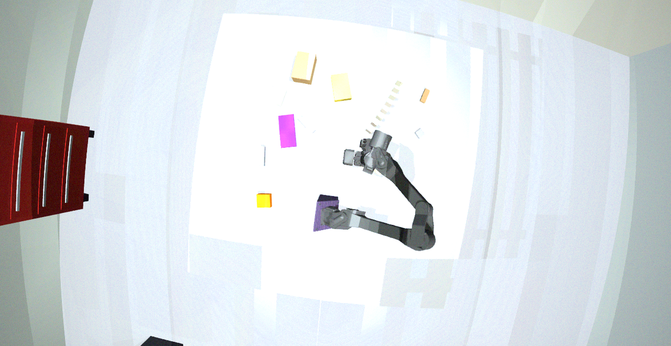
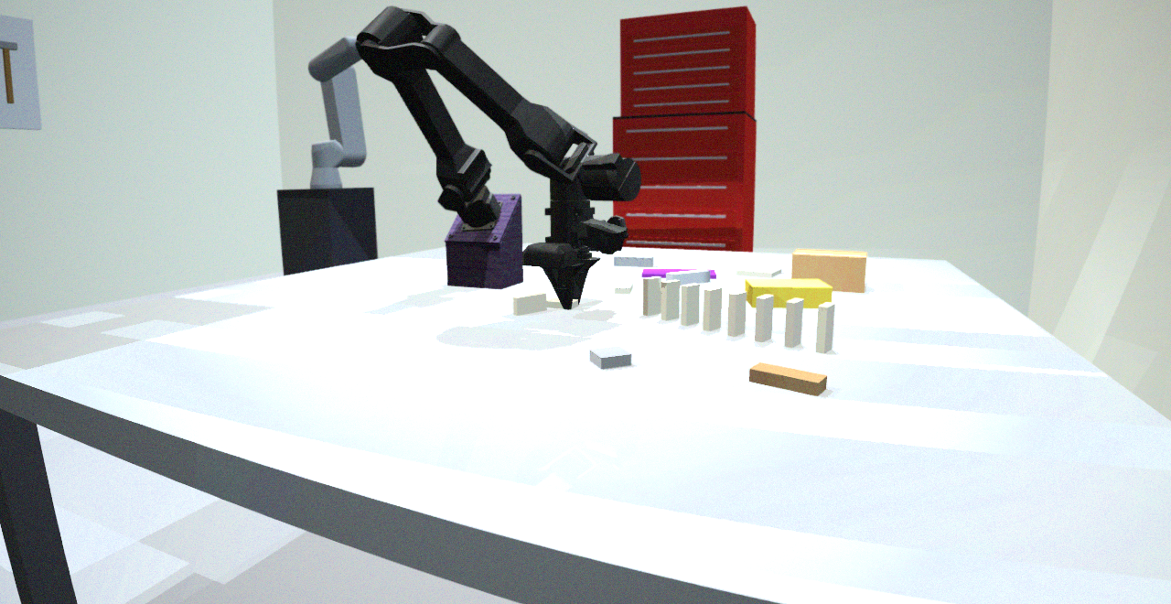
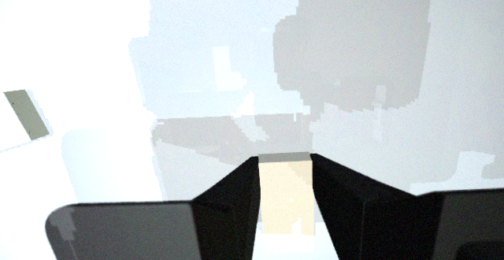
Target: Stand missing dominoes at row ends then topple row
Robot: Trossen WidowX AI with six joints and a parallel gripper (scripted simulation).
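Right now the yellow block is 30 cm ahead of my gripper tip, 12 cm to the left of it and 2 cm above it. The rest, counted from my gripper tip: magenta slab: 10 cm ahead, 34 cm to the left; grey block: 13 cm ahead, 24 cm to the right, 1 cm above; brown block: 30 cm ahead, 26 cm to the right, 1 cm above.
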